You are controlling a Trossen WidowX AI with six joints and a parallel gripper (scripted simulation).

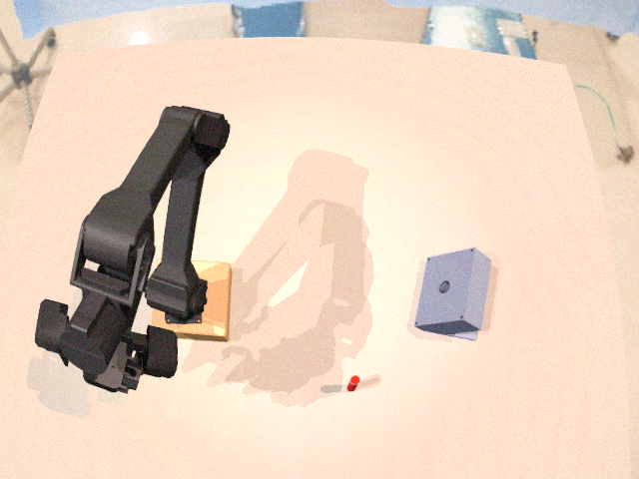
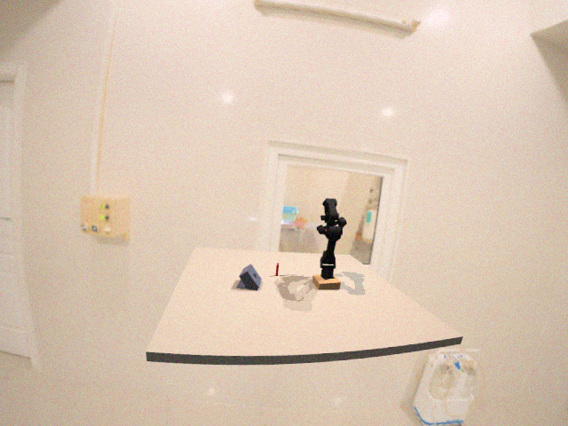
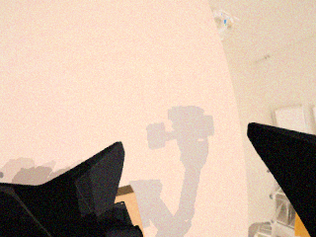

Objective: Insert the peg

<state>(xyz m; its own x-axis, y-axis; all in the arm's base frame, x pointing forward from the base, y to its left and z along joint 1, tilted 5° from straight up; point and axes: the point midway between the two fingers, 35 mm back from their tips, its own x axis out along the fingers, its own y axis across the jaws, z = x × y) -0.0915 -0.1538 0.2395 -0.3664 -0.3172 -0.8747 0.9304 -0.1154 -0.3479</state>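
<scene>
Now: gripper tip 360 mm short of the red round peg, 210 mm above it and 10 mm to the right of it. Round my gripper tip: blue-grey sloped panel 540 mm ahead, 220 mm below, 150 mm to the left.
</scene>
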